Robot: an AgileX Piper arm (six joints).
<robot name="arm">
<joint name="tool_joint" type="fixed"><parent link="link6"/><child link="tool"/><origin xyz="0 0 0"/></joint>
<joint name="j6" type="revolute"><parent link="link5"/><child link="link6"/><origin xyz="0 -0.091 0" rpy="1.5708 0 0"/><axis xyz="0 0 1"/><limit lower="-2.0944" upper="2.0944"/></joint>
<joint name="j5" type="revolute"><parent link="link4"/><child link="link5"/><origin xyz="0 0 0" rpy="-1.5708 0 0"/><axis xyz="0 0 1"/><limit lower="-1.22" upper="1.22"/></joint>
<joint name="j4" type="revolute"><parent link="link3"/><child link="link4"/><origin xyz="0.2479 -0.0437 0" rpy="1.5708 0 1.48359"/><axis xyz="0 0 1"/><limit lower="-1.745" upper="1.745"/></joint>
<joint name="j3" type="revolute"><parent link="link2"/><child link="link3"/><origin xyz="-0.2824 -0.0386 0"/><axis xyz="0 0 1"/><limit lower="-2.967" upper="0"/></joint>
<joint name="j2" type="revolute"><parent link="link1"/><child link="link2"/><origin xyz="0 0 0" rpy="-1.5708 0 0"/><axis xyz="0 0 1"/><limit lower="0" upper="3.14"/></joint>
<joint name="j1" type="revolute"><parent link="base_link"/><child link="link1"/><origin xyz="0 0 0.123"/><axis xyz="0 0 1"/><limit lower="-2.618" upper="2.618"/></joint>
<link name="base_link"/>
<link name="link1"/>
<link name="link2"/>
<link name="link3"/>
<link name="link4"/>
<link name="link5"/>
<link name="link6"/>
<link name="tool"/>
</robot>
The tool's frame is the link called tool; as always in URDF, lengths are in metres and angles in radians.
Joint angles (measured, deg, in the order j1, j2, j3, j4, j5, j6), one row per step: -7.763 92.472 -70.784 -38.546 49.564 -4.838; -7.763 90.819 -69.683 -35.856 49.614 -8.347; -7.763 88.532 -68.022 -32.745 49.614 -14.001; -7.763 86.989 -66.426 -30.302 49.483 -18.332; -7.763 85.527 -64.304 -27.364 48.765 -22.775; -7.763 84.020 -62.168 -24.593 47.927 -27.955; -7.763 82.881 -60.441 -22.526 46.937 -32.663; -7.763 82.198 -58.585 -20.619 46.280 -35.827; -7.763 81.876 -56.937 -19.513 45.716 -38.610; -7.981 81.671 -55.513 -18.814 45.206 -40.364; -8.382 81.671 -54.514 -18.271 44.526 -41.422; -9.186 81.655 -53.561 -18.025 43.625 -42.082; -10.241 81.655 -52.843 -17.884 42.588 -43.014; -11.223 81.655 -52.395 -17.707 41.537 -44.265; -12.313 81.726 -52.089 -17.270 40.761 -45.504
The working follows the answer.
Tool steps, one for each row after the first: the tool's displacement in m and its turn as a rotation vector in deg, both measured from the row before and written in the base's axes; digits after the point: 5 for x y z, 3 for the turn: -0.00717 0.00356 0.00221 1.131 0.959 1.895; -0.01005 0.00451 0.00259 0.676 1.725 3.573; -0.00756 0.00364 -0.00094 0.638 1.593 2.871; -0.00758 0.00451 -0.00405 1.144 1.511 3.155; -0.00758 0.00441 -0.00372 0.658 1.496 3.878; -0.00548 0.00341 -0.00315 0.129 1.059 3.744; -0.00511 0.00303 -0.00620 0.668 1.329 2.345; -0.00398 0.00196 -0.00663 0.105 1.482 2.231; -0.00358 0.00037 -0.00592 0.133 1.140 1.231; -0.00204 -0.00083 -0.00464 0.231 0.564 0.534; -0.00214 -0.00298 -0.00409 0.099 0.211 -0.055; -0.00164 -0.00430 -0.00290 -0.137 -0.050 0.009; -0.00088 -0.00403 -0.00159 -0.282 -0.248 0.346; -0.00094 -0.00439 -0.00147 -0.056 -0.109 0.035
Tool pose at each row, in the base's axes (x y z in m, rotation vector in deg; rounded; the steps above come from the unrounded poses): 0.32929 -0.08845 0.28363 -21.951 151.724 -50.623; 0.32212 -0.08489 0.28584 -24.638 152.162 -48.532; 0.31207 -0.08038 0.28842 -30.008 152.315 -46.519; 0.30452 -0.07674 0.28748 -34.408 152.524 -44.715; 0.29694 -0.07223 0.28343 -38.989 152.504 -42.096; 0.28936 -0.06782 0.27971 -44.587 151.828 -39.905; 0.28388 -0.06441 0.27656 -49.873 150.583 -38.520; 0.27877 -0.06138 0.27036 -53.369 150.367 -36.644; 0.27479 -0.05942 0.26373 -56.965 150.232 -35.493; 0.27121 -0.05905 0.25780 -59.111 150.406 -34.632; 0.26918 -0.05988 0.25316 -60.032 150.538 -33.990; 0.26704 -0.06286 0.24906 -60.055 150.759 -33.788; 0.26539 -0.06716 0.24616 -60.077 150.707 -33.993; 0.26451 -0.07120 0.24457 -60.451 150.251 -34.398; 0.26358 -0.07559 0.24310 -60.450 150.132 -34.508

